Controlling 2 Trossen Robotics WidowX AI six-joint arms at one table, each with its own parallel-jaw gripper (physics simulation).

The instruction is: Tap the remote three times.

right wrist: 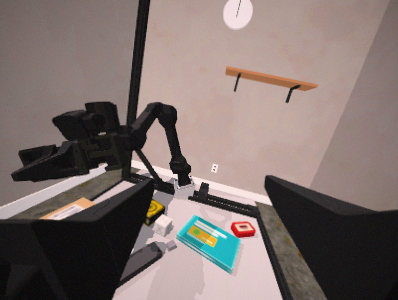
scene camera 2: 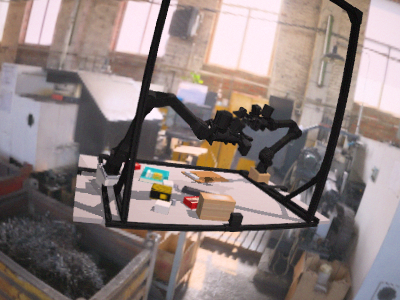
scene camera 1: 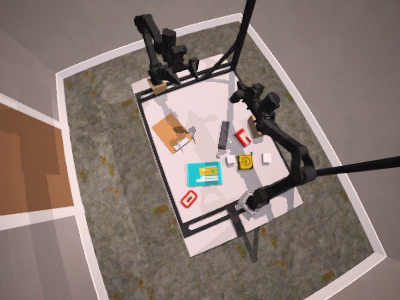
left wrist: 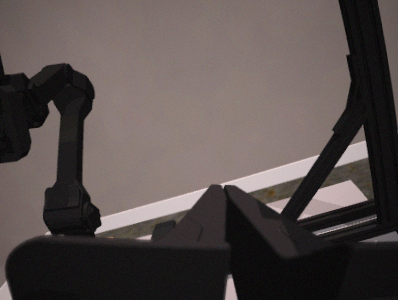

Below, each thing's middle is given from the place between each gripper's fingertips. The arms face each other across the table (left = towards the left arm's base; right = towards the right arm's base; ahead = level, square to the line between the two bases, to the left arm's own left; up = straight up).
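The remote (right wrist: pixel 140 260) is 100 mm behind my right hand, 200 mm to the left of it and 380 mm below it. As for the clipboard (scene camera 1: pixel 172 133), I find it 160 mm ahead of that same right hand, 20 mm to the right of it and 380 mm below it. Going by its middle, the clipboard is nearer to my right hand than to my left hand.
My left hand is 12 cm short of the remote and 12 cm to the right of it, and 31 cm above it. From my left hand I count 38 cm ahead to the clipboard, 10 cm to the right and 31 cm below. Going by its middle, the remote is nearer to my left hand than to my right hand.
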